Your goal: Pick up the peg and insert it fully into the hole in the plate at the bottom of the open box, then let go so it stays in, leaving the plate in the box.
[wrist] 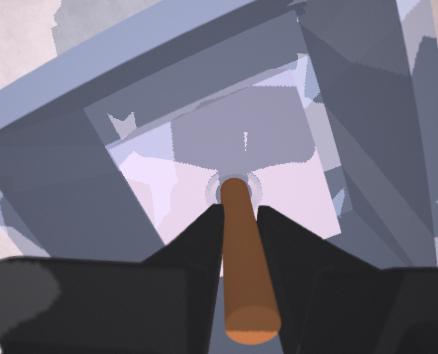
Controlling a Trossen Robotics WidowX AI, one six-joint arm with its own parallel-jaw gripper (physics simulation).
Labels:
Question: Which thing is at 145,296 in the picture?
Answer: My gripper.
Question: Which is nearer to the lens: the blue-grey box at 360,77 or the brown peg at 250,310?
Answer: The brown peg.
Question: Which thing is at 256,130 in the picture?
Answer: A pale plate.

